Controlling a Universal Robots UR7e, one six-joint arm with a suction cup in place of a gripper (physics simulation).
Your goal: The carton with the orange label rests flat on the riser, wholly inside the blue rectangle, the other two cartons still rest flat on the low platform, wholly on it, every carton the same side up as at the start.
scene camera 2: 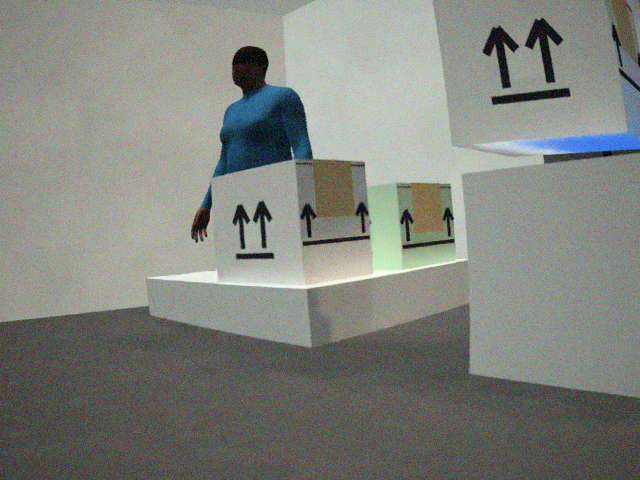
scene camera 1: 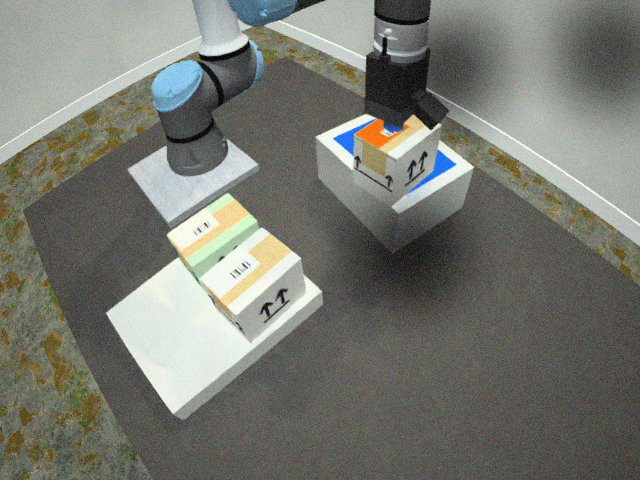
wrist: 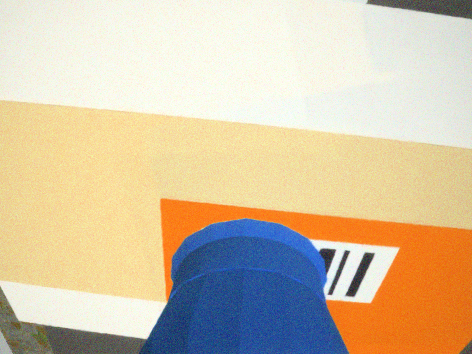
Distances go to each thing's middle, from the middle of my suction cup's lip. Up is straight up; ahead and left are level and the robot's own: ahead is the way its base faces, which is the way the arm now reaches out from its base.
Labels:
Now: the riser (scene camera 2: 546, 243) 190 mm below my suction cup, 70 mm to the left of it and 30 mm behind it. From my suction cup the other things lie so: low platform (scene camera 1: 188, 351) (360 mm to the right, 230 mm below, 130 mm behind).

